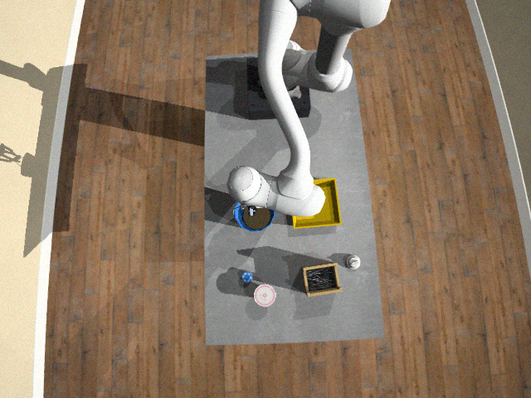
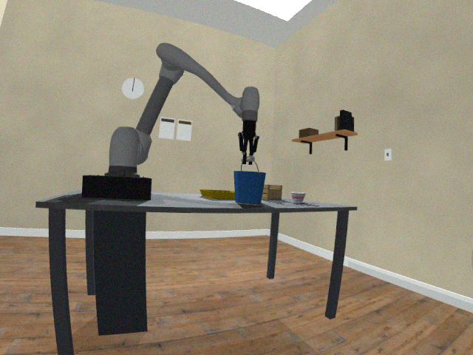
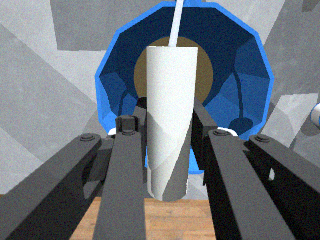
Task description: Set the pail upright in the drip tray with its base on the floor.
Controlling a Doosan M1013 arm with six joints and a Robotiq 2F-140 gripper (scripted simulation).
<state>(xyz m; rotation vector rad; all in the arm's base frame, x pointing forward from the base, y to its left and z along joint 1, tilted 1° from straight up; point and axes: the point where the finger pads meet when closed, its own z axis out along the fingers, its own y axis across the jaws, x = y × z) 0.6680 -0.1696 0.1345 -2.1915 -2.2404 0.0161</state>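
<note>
Right now the blue pail is 100 mm below my hand and 10 mm ahead of it. The rest, counted from my hand: pink-rimmed bowl 400 mm ahead, 210 mm below, 20 mm to the left; then pail handle 30 mm below, 10 mm ahead; then yellow drip tray 290 mm to the left, 230 mm below, 30 mm behind.
</note>
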